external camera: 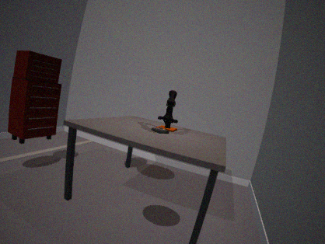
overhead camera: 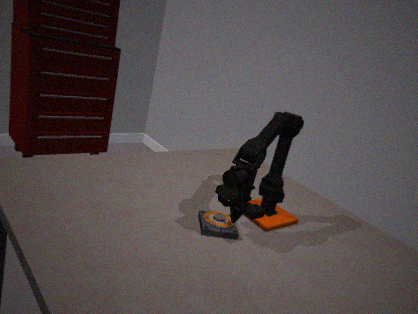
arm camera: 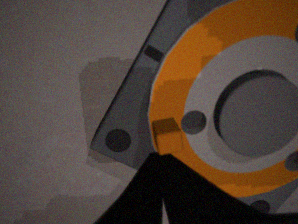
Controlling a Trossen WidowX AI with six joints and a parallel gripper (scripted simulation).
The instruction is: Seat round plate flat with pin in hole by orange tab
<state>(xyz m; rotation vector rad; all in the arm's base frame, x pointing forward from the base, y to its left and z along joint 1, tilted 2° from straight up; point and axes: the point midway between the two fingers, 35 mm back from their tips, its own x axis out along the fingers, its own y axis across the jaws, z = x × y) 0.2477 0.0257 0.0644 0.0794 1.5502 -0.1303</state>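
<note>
Now: gripper tip 30 mm to the left of the round plate, 10 mm short of it and 10 mm above it. Also, from my gripper tip: base 50 mm to the right, 20 mm below, 10 mm ahead.
</note>
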